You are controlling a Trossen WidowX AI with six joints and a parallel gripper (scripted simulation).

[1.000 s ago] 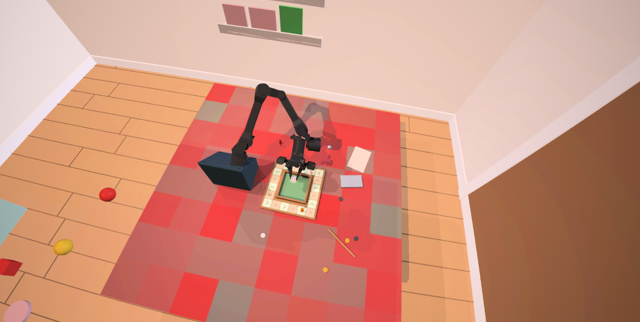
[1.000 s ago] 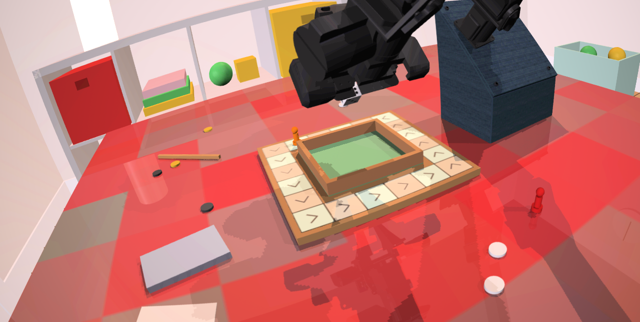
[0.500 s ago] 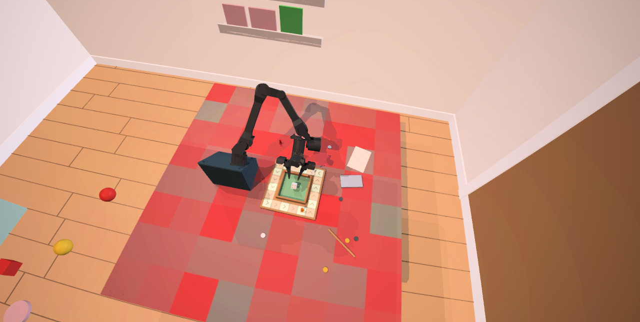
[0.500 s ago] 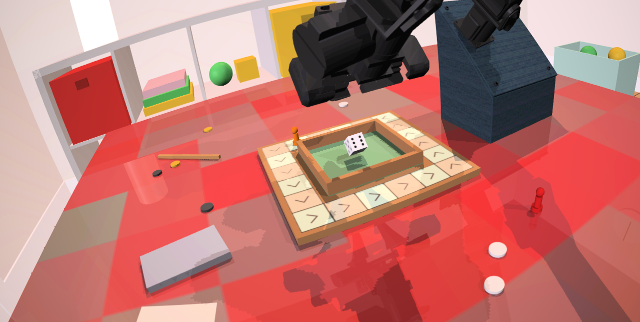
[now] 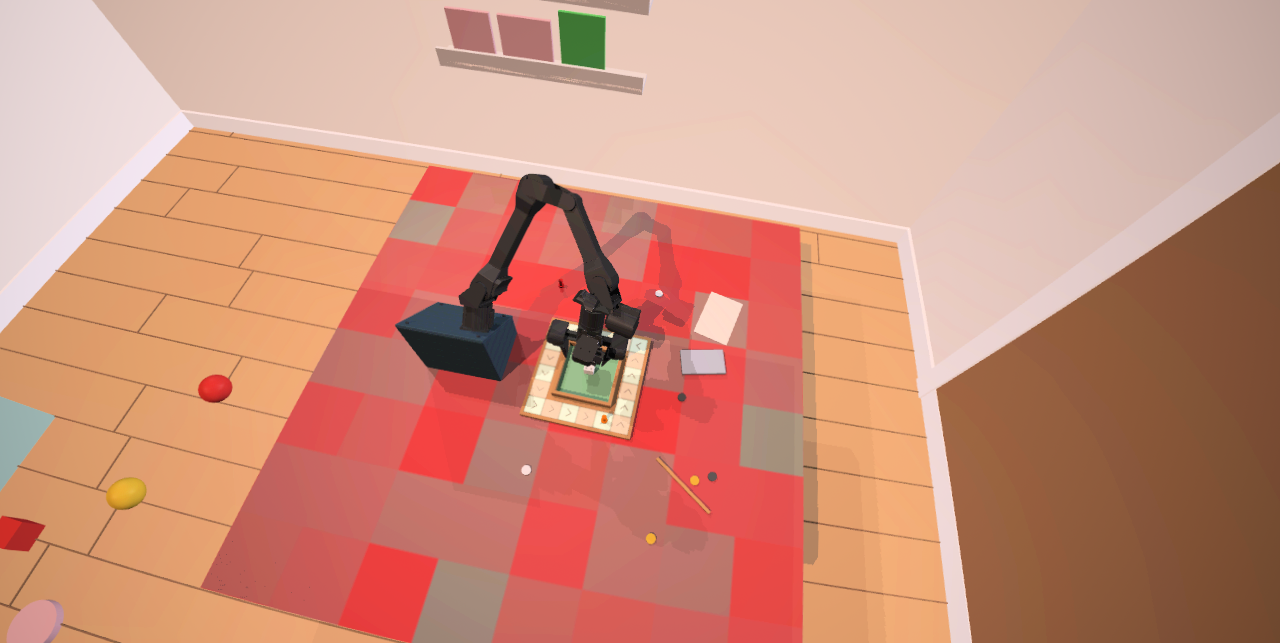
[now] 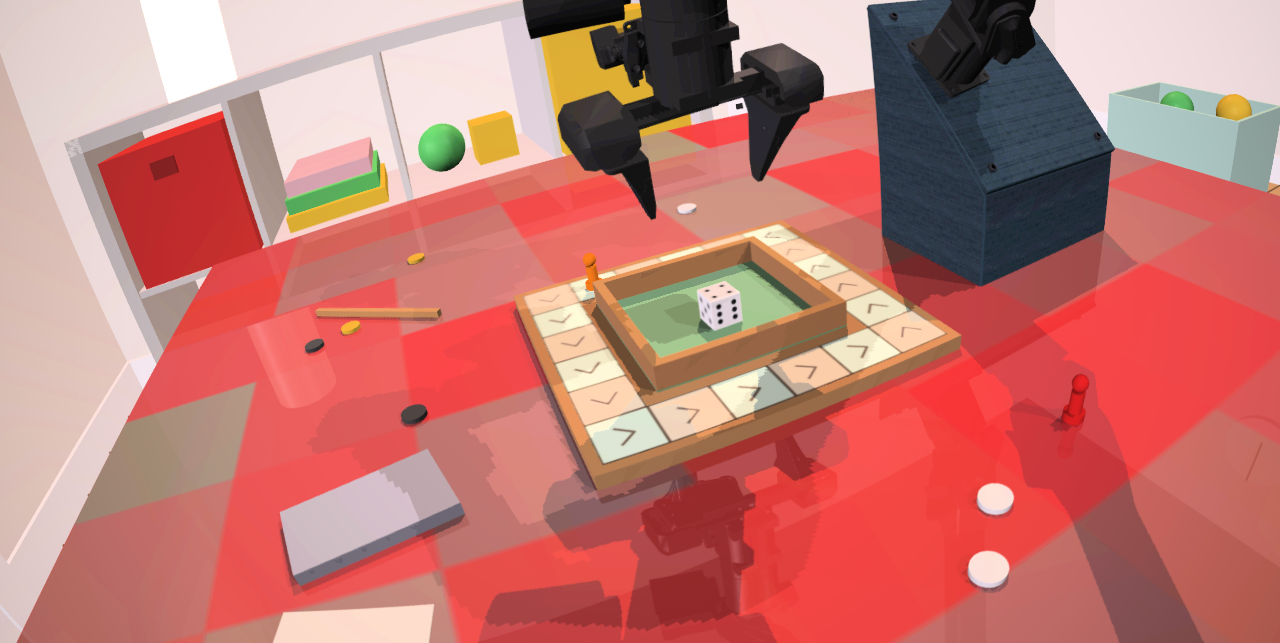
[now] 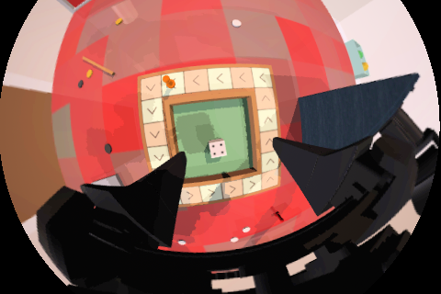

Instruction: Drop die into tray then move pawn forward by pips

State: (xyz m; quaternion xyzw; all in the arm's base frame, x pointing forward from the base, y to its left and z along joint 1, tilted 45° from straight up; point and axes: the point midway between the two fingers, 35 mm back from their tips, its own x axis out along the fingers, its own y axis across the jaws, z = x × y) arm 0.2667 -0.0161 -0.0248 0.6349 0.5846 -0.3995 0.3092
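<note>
Right now my gripper tip is 120 mm to the left of the orange pawn, 80 mm above it and 60 mm short of it. Also, from my gripper tip: white die (80 mm below, 20 mm to the left, 10 mm ahead); then red pawn (280 mm to the left, 100 mm behind, 90 mm below); then green dice tray (100 mm below, 10 mm ahead).
</note>
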